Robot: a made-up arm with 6 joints.
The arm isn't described. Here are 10 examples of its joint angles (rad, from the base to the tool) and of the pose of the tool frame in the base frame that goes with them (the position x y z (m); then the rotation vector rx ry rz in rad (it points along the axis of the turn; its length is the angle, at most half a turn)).
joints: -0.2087 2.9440 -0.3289 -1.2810 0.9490 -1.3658
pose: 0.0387 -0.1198 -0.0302 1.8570 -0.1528 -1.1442
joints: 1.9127 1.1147 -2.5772 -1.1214 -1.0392 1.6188
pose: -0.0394 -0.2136 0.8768 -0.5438 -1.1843 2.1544
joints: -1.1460 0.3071 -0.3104 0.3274 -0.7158 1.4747
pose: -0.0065 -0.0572 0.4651 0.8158 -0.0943 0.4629
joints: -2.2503 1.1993 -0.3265 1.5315 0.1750 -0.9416
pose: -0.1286 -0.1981 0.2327 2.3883 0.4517 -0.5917
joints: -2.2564 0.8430 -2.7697 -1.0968 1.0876 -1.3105
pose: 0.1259 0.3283 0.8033 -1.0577 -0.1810 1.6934
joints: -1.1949 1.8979 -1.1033 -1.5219 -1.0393 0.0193
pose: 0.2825 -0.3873 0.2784 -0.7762 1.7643 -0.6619
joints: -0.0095 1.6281 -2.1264 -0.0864 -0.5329 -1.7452
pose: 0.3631 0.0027 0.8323 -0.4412 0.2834 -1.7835
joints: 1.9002 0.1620 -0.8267 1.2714 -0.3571 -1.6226
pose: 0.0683 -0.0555 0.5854 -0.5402 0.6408 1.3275
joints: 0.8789 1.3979 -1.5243 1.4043 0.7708 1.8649
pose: 0.1609 0.3453 0.6226 -1.1453 -1.1914 -1.1574
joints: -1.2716 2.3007 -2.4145 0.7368 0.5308 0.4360
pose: 0.2505 -0.6502 0.4550 1.5314 0.8893 0.1844
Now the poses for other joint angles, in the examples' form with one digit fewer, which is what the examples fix.
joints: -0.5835 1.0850 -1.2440 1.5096 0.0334 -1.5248
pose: 0.241 -0.153 0.638 0.349 1.297 -0.485
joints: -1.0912 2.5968 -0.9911 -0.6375 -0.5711 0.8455
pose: 0.248 -0.379 -0.100 1.522 2.023 0.117
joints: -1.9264 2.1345 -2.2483 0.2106 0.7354 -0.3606
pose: -0.205 -0.609 0.457 1.683 1.568 -1.083
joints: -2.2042 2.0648 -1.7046 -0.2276 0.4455 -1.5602
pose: -0.375 -0.487 0.314 -0.604 -2.452 1.014
